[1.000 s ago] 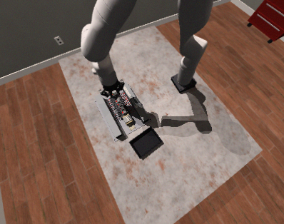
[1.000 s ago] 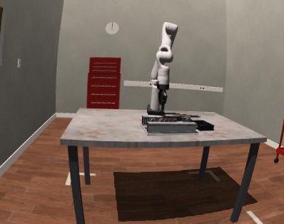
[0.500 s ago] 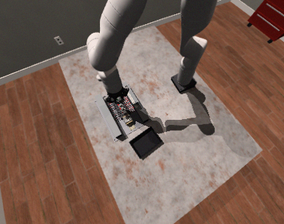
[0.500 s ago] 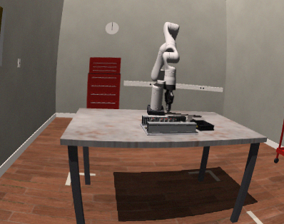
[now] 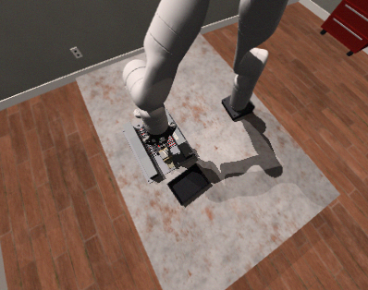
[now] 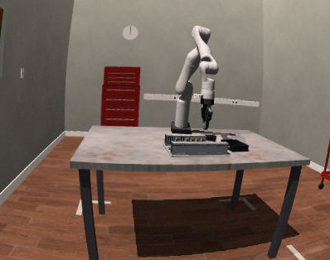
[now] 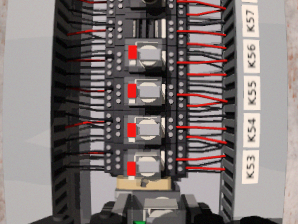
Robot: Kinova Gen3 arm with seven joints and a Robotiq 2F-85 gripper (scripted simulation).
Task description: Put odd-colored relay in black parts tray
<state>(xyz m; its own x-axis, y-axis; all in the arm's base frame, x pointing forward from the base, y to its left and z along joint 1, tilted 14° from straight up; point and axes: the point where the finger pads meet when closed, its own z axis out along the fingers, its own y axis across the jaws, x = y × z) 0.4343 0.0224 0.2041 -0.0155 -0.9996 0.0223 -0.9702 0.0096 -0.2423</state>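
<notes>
Now: hand 10 mm past the black parts tray, 200 mm to the right of it and 120 mm above it. The rest, counted from my hand: grey relay panel: 10 mm ahead, 50 mm to the right, 110 mm below.
</notes>
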